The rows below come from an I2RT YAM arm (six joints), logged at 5 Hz.
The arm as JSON. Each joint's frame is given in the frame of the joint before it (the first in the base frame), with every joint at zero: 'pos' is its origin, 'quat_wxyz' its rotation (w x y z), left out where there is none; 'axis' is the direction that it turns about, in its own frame. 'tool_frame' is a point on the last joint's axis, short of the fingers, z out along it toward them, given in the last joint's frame.
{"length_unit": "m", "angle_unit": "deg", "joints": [
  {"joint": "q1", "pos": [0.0, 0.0, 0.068], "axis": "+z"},
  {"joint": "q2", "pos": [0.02, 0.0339, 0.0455], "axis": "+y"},
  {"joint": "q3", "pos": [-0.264, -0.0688, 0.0], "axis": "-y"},
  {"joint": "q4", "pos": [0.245, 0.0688, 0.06], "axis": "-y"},
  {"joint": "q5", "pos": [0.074, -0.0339, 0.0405], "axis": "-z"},
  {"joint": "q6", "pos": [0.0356, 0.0, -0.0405], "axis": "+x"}
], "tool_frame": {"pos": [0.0, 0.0, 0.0], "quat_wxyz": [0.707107, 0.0, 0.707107, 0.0]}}
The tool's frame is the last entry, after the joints.
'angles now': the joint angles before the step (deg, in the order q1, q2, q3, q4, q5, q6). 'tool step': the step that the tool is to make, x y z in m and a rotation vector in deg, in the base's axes. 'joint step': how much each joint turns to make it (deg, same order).
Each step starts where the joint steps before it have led.
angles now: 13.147 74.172 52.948 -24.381 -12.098 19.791
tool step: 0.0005 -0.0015 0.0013 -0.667 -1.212 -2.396
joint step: -0.033 -0.394 -0.314 1.146 2.325 1.036
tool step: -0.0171 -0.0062 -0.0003 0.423 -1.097 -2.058
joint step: -0.327 -4.708 -3.612 0.282 1.137 1.333
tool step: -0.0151 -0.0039 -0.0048 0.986 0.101 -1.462
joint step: -0.057 -3.830 -3.475 0.013 0.362 1.695
